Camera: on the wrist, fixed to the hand. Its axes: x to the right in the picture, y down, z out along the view.
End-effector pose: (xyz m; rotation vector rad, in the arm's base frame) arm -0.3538 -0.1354 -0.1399 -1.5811 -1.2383 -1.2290
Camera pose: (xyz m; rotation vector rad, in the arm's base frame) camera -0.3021 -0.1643 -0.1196 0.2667 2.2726 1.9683
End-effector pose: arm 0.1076 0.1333 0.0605 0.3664 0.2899 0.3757
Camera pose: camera 0.0980 0.1952 0.0614 -0.0105 0.5659 -1.1306
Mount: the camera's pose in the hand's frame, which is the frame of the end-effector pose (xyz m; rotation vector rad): 0.0163 0.0569 -0.0205 -0.0575 0.0955 -1.5590
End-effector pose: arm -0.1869 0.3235 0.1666 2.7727 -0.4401 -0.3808
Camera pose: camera -0.1803 0.2717 0.2012 2.4281 1.7706 -0.5020
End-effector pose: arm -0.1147 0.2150 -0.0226 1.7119 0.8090 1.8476
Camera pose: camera -0.1344 0.1845 0.0285 0.4572 1.4614 0.7777
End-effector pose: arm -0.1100 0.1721 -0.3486 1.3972 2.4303 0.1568
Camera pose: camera -0.0778 0.2166 -0.3185 -0.7485 2.7746 -0.0999
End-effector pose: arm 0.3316 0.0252 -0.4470 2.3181 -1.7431 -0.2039
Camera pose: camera 0.2886 -0.0033 -0.4115 2.9321 0.4201 -0.3375
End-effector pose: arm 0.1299 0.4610 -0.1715 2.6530 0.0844 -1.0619
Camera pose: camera 0.1644 0.4114 -0.1550 -1.8645 -1.9745 0.9259
